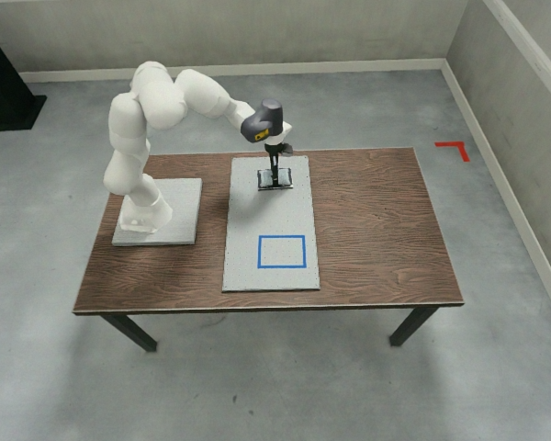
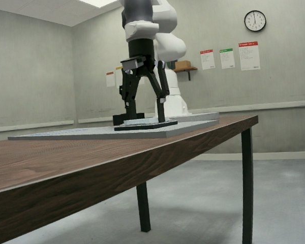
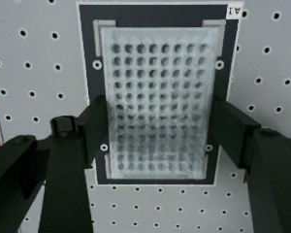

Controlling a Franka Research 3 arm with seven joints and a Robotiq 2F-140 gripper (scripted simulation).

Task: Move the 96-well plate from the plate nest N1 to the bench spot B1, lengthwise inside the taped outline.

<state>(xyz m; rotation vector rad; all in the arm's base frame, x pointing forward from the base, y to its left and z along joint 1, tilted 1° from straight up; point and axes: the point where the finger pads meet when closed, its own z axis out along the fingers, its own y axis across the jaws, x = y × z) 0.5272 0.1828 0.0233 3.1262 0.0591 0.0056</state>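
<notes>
My hand is 3 cm above the black plate nest. Also, from my hand: clear 96-well plate: 2 cm below.
</notes>
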